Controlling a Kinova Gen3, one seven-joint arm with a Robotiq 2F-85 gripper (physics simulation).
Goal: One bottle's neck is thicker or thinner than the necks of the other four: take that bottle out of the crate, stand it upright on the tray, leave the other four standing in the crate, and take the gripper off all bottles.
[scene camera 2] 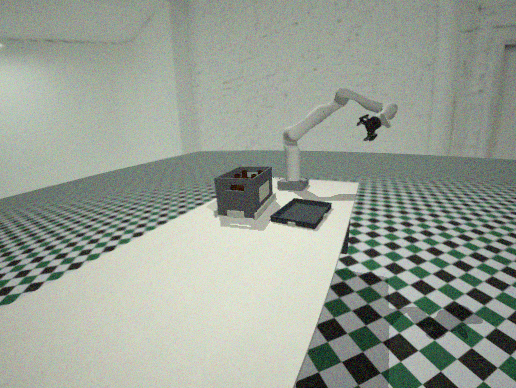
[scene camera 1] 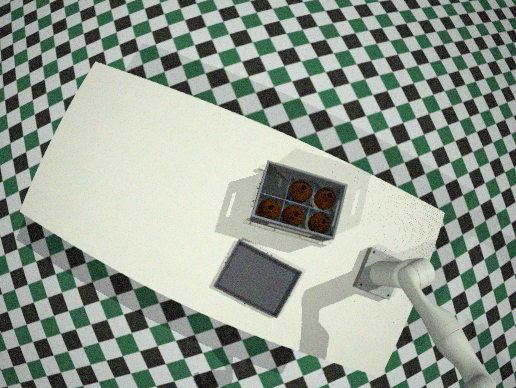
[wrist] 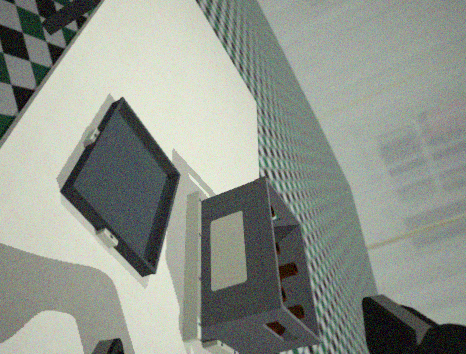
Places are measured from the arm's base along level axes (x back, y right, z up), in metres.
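Pixels of known places: gripper, fingertip midpoint: (scene camera 2: 361, 132) (wrist: 247, 344); arm's base, origin of the base link: (scene camera 2: 292, 180) (scene camera 1: 380, 273).
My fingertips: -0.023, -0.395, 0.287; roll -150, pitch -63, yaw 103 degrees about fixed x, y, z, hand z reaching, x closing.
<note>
For each thing: its middle in the pictures, then the offset to it from my fingertips, as dx, dy, dz. "pt": a spot on its surface instead. Level surfaces: height alone.
- dark grey crate, body centre: (wrist: 251, 270) (scene camera 1: 297, 203) (scene camera 2: 246, 189) -0.355, +0.560, -0.245
- row, surface spot: (scene camera 1: 269, 209) pt -0.445, +0.507, -0.170
- white table, its level: dz -0.333
The dark grey crate (scene camera 1: 307, 173) (scene camera 2: 240, 202) (wrist: 262, 260) has six compartments. Brown bottles stand in three compartments of one row, (scene camera 1: 269, 209) (scene camera 1: 293, 215) (scene camera 1: 319, 222), and in two of the other, (scene camera 1: 300, 191) (scene camera 1: 325, 198); the far-left compartment of that row in scene camera 1 holds no bottle. I cannot tell which neck differs. The dark, low-rimmed tray (scene camera 1: 257, 280) (scene camera 2: 302, 213) (wrist: 117, 185) lies beside the crate and is empty. My gripper (scene camera 2: 364, 129) is open and empty, high up and well away from crate and tray; its fingers show at the wrist view's lower edge.
The white table (scene camera 1: 125, 165) (scene camera 2: 190, 280) (wrist: 165, 65) carries everything. The arm's base (scene camera 1: 365, 272) (scene camera 2: 293, 185) stands at the table's end near the crate and tray. The arm (scene camera 1: 435, 310) (scene camera 2: 312, 120) reaches out beyond the table edge. The crate's walls rise well above the tray.
</note>
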